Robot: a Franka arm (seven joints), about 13 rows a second.
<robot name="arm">
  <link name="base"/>
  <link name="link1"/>
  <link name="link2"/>
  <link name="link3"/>
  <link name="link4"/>
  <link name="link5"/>
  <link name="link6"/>
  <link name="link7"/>
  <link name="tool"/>
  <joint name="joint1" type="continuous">
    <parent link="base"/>
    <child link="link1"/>
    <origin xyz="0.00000 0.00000 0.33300" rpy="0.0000 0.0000 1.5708"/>
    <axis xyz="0 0 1"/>
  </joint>
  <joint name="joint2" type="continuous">
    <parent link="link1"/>
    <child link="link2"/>
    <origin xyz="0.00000 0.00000 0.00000" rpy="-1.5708 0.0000 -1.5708"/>
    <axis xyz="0 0 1"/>
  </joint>
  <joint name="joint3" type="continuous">
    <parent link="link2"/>
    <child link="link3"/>
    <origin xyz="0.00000 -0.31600 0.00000" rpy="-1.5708 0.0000 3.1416"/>
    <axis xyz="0 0 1"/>
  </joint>
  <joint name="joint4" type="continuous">
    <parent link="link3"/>
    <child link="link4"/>
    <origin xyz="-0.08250 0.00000 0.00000" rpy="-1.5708 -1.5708 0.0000"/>
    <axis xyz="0 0 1"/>
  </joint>
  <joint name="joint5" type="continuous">
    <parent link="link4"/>
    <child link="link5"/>
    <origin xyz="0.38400 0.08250 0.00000" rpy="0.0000 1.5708 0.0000"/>
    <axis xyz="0 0 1"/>
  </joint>
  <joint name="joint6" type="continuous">
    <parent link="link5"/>
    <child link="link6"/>
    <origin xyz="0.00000 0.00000 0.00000" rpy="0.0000 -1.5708 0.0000"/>
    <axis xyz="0 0 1"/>
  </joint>
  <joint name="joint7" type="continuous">
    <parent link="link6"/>
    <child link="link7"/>
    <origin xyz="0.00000 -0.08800 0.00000" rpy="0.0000 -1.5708 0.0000"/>
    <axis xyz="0 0 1"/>
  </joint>
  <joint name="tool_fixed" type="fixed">
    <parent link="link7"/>
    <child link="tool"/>
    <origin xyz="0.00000 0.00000 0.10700" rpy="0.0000 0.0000 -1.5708"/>
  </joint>
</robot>
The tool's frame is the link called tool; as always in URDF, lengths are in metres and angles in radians. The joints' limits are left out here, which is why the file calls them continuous.
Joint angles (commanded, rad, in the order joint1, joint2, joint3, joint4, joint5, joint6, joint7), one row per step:
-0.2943, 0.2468, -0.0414, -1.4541, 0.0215, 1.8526, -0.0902
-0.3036, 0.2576, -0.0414, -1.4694, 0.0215, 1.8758, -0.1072
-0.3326, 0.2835, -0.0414, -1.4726, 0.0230, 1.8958, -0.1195
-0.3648, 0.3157, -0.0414, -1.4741, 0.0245, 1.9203, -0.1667
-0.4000, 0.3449, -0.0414, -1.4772, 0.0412, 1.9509, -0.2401
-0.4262, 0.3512, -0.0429, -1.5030, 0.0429, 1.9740, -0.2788
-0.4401, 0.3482, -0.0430, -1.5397, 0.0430, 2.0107, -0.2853
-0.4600, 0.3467, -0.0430, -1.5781, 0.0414, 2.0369, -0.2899
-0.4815, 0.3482, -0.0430, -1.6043, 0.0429, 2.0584, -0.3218
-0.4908, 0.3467, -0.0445, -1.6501, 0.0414, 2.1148, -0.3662
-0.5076, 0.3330, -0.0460, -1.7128, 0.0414, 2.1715, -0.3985
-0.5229, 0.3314, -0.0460, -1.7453, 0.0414, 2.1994, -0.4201
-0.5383, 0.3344, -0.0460, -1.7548, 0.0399, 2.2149, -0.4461
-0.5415, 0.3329, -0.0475, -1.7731, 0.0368, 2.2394, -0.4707
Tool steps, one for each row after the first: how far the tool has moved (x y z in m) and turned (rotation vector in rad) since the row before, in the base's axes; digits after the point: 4 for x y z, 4 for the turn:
0.0013, -0.0069, -0.0122, -0.0020, 0.0036, 0.0071
0.0000, -0.0201, -0.0166, 0.0018, 0.0089, -0.0173
-0.0003, -0.0227, -0.0197, -0.0025, 0.0104, 0.0140
-0.0022, -0.0237, -0.0181, 0.0050, -0.0019, 0.0331
-0.0080, -0.0170, -0.0146, -0.0003, 0.0090, 0.0094
-0.0060, -0.0081, -0.0123, -0.0024, -0.0023, -0.0091
-0.0093, -0.0108, -0.0152, 0.0029, 0.0105, -0.0160
-0.0087, -0.0119, -0.0116, 0.0005, 0.0060, 0.0087
-0.0061, -0.0054, -0.0156, -0.0133, -0.0074, 0.0320
-0.0130, -0.0071, -0.0154, -0.0085, -0.0046, 0.0116
-0.0089, -0.0067, -0.0117, -0.0013, 0.0039, 0.0050
-0.0059, -0.0085, -0.0049, -0.0061, -0.0002, 0.0107
-0.0033, -0.0018, -0.0052, -0.0101, -0.0030, 0.0206

